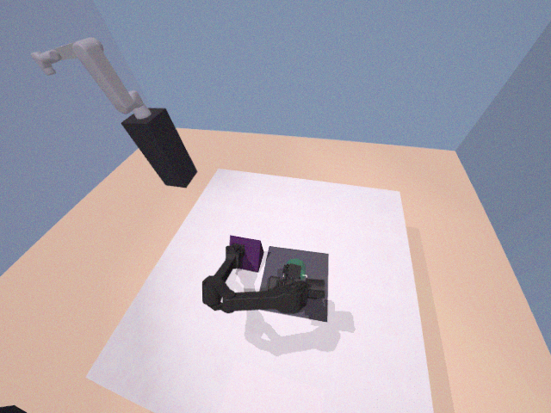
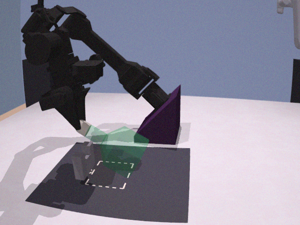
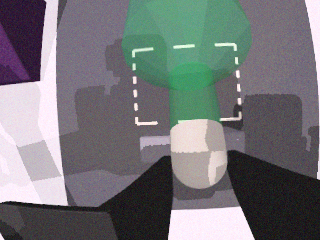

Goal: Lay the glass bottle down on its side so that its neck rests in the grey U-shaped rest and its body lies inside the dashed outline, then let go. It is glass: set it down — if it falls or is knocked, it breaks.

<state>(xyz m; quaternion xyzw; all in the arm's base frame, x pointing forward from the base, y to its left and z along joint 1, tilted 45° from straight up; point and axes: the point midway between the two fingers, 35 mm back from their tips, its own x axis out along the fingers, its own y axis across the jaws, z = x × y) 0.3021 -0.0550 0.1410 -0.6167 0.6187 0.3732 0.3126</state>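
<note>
Now: the green glass bottle 5 cm to the left of my gripper tip and 2 cm below it. Round my gripper tip: dark mat: 11 cm below, 7 cm to the left.
</note>
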